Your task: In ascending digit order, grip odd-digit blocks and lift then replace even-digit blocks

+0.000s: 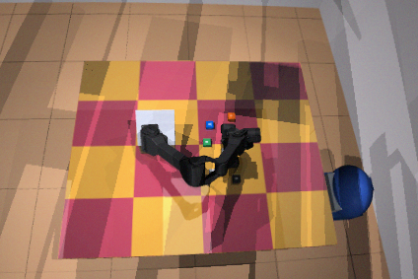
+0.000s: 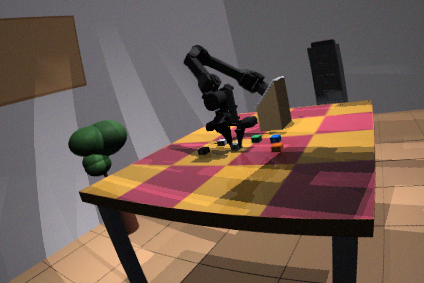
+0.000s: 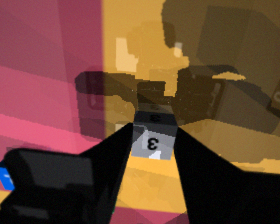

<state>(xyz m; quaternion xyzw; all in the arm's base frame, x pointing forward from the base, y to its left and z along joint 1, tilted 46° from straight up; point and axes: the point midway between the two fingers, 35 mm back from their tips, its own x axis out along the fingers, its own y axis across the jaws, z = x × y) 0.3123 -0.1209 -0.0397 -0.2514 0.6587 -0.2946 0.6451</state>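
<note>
My gripper tip is now right at the white block. From my gripper tip the other things lie so: black block (120 mm to the right, 30 mm ahead); green block (80 mm behind, 50 mm to the left); grey block (90 mm to the right, 70 mm behind).
</note>
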